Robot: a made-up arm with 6 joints.
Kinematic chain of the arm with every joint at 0, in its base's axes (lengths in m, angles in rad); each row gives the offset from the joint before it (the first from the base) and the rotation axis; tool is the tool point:
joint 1: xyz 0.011 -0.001 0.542 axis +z
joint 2: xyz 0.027 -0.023 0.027 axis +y
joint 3: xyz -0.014 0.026 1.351 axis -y
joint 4: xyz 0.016 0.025 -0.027 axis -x
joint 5: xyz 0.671 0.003 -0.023 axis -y
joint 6: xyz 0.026 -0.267 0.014 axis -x
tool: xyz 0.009 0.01 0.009
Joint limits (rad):
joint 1: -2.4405..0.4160
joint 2: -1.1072..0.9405
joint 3: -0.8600..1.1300
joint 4: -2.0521..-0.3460
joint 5: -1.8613..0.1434
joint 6: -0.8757..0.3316
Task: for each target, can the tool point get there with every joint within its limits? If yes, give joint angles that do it. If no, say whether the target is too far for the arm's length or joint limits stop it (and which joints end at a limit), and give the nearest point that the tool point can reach.
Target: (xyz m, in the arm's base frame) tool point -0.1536 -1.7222 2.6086
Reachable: no: too far | nearest point -0.1143 -1.3108 2.1132 | short by 0.645 m
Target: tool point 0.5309 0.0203 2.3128
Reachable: yes | joints -0.0459 -0.1211 0.8029 -1.4666 -1.1574 -0.5008
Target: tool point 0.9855 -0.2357 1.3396
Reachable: yes | joints -0.1539 0.3190 -0.0720 -0.9248 -1.4284 -0.1474
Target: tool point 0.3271 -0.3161 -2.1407
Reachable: no: too far | nearest point 0.6940 -0.6818 0.6024 | short by 2.792 m
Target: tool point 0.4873 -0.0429 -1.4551
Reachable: no: joint limits stop it (at a limit: joint 2, joint 6) | nearest point 0.9462 -0.0833 0.6077 | short by 2.114 m
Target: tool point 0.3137 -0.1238 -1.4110
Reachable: no: joint limits stop it (at a limit: joint 2, joint 6) | nearest point 0.8424 -0.3383 0.6182 | short by 2.108 m
